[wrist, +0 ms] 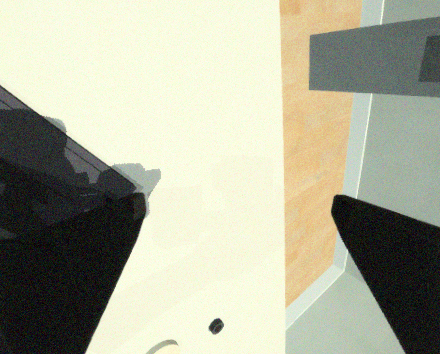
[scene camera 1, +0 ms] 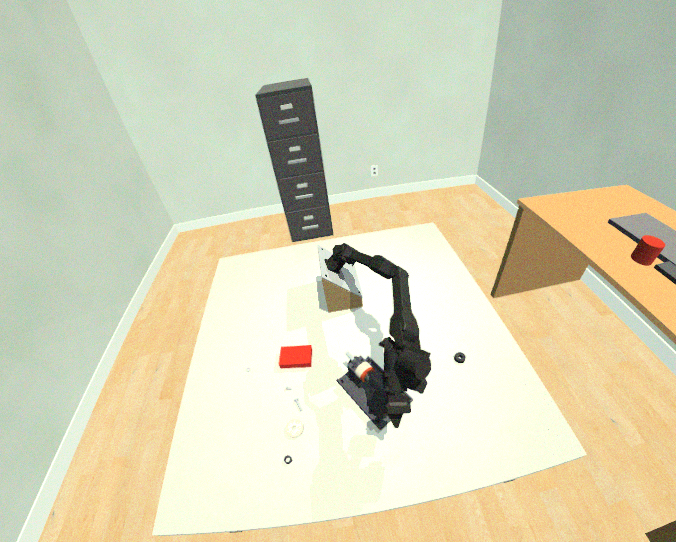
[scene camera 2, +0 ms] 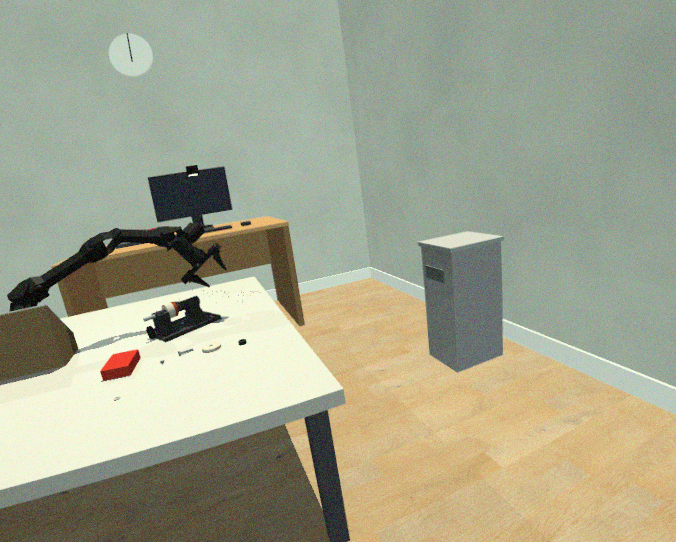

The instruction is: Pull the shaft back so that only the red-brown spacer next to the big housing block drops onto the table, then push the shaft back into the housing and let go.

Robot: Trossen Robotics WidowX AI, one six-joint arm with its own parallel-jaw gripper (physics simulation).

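Pixels of known places: gripper, between the fingertips: (wrist: 238,202) (scene camera 1: 395,417) (scene camera 2: 218,278); arm's base, origin of its link: (scene camera 1: 331,266) (scene camera 2: 21,320).
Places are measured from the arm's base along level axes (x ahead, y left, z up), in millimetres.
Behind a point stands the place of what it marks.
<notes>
A black fixture base (scene camera 1: 356,397) (scene camera 2: 190,327) (wrist: 82,156) stands on the table, its corner showing at left in the wrist view. A dark housing block (scene camera 2: 193,306) stands on it. The red-brown spacer (scene camera 1: 366,374) {z -67, x 484, y -19 mm} (scene camera 2: 173,307) {z -78, x 475, y -39 mm} sits around the shaft line next to this block, beside a white spacer (scene camera 1: 361,368) {z -66, x 459, y -28 mm} (scene camera 2: 167,310) {z -81, x 452, y -46 mm}. The pale shaft end (scene camera 1: 348,357) {z -91, x 389, y -53 mm} (scene camera 2: 149,318) {z -91, x 388, y -54 mm} sticks out on the far side from the block. My gripper (scene camera 1: 409,407) (scene camera 2: 216,276) {z -23, x 659, y 5 mm} (wrist: 238,202) {z -23, x 659, y 5 mm} is open and empty, above the table and apart from the shaft, beyond the block. The arm partly hides the block in scene camera 1.
A red box (scene camera 1: 295,356) {z -141, x 289, y -238 mm} (scene camera 2: 120,364) {z -140, x 283, y -279 mm}, a bolt (scene camera 1: 297,404) {z -163, x 468, y -267 mm} (scene camera 2: 185,351) {z -165, x 468, y -267 mm}, a cream ring (scene camera 1: 287,429) {z -162, x 544, y -315 mm} (scene camera 2: 204,347) {z -161, x 525, y -290 mm} and a small black ring (scene camera 1: 284,459) {z -162, x 634, y -339 mm} (scene camera 2: 242,342) {z -163, x 634, y -340 mm} (wrist: 216,326) {z -160, x 635, y -319 mm} lie beside the fixture. A wooden wedge (scene camera 1: 342,296) {z -83, x 107, y 7 mm} (scene camera 2: 33,344) {z -76, x 25, y -52 mm} with a white panel stands farther off.
</notes>
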